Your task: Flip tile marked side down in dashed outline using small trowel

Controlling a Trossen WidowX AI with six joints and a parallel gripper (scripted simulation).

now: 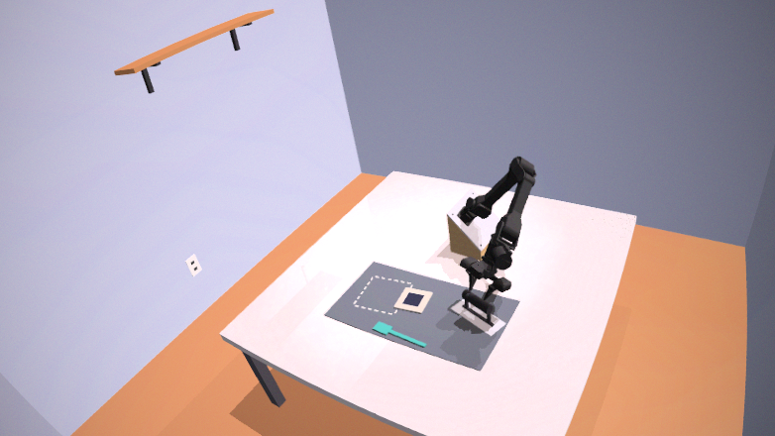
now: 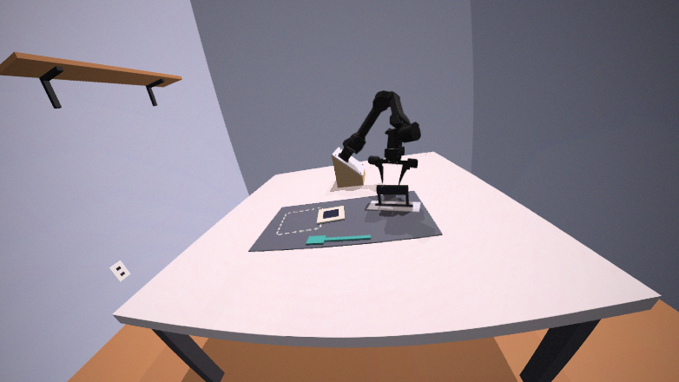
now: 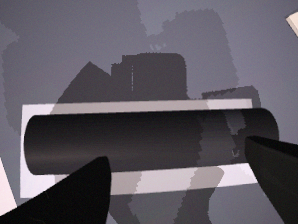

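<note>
The grey mat lies 200 mm to the right of my gripper tip, 110 mm below it and 60 mm ahead of it. Also, from my gripper tip: tile: 250 mm to the right, 90 mm below, 30 mm ahead; teal trowel: 220 mm to the right, 200 mm ahead, 90 mm below.
</note>
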